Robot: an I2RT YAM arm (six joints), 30 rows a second.
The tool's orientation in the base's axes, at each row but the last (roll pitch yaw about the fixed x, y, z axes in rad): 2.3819 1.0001 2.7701; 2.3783 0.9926 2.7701; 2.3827 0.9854 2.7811; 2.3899 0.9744 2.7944
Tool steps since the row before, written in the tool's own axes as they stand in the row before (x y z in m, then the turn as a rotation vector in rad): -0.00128 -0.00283 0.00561 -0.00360 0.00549 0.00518; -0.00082 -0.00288 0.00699 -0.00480 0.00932 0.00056; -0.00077 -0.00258 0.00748 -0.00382 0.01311 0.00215; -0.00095 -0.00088 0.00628 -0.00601 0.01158 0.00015
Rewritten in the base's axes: 0.00602 -0.00040 -0.00217 0.00453 0.00633 0.00304; 0.00691 0.00026 -0.00316 0.00032 0.00752 0.00732; 0.00717 0.00080 -0.00334 0.00003 0.01173 0.00731; 0.00578 0.00179 -0.00213 0.00002 0.00910 0.00935
